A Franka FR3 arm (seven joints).
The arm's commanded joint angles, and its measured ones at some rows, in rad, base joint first. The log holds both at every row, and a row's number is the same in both.
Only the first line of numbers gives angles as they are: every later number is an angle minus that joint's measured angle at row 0.
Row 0, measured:
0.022 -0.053 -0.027 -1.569 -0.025 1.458 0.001
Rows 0 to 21, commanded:
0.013 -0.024 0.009 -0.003 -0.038 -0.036 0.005
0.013 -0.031 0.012 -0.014 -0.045 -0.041 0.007
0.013 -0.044 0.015 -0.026 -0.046 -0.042 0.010
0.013 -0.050 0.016 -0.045 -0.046 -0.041 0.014
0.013 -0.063 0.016 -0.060 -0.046 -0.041 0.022
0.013 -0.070 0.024 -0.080 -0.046 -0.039 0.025
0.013 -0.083 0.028 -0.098 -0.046 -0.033 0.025
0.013 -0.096 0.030 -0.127 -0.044 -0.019 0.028
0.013 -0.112 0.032 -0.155 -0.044 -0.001 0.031
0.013 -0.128 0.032 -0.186 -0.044 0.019 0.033
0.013 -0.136 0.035 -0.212 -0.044 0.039 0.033
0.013 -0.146 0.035 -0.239 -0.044 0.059 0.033
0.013 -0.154 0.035 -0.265 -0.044 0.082 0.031
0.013 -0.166 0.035 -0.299 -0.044 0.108 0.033
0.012 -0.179 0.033 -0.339 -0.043 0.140 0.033
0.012 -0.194 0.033 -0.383 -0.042 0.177 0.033
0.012 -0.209 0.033 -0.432 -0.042 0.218 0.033
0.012 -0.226 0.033 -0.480 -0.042 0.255 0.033
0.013 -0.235 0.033 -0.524 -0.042 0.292 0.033
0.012 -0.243 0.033 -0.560 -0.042 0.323 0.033
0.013 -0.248 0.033 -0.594 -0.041 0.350 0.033
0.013 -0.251 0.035 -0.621 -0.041 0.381 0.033
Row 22, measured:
0.001 -0.183 0.037 -0.478 -0.031 0.277 0.017
